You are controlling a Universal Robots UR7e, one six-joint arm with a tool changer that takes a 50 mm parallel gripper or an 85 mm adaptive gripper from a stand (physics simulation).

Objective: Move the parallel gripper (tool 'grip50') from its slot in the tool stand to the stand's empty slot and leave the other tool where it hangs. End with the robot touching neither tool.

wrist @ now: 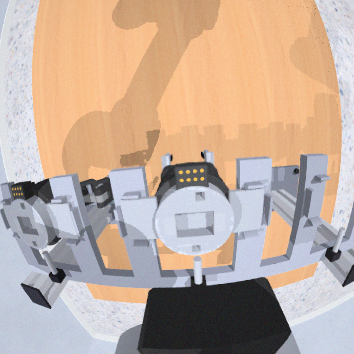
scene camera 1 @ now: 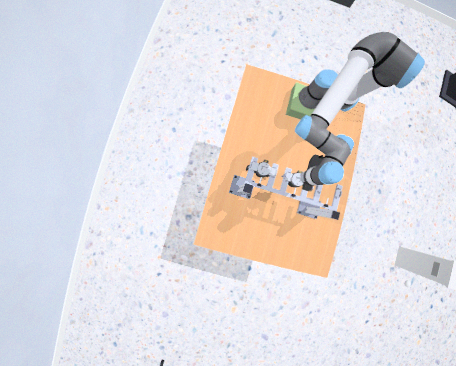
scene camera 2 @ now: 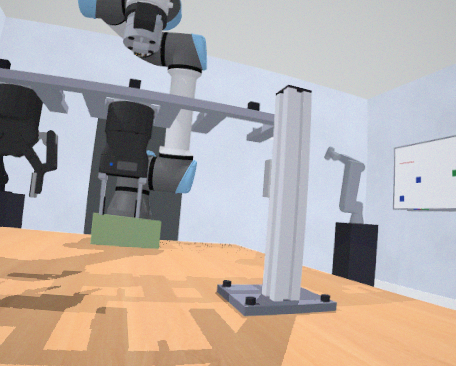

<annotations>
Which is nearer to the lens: the parallel gripper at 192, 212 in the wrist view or the adaptive gripper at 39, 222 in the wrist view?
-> The parallel gripper.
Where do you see a tool stand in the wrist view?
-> At 312, 238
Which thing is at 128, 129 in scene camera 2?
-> A parallel gripper.
</annotations>
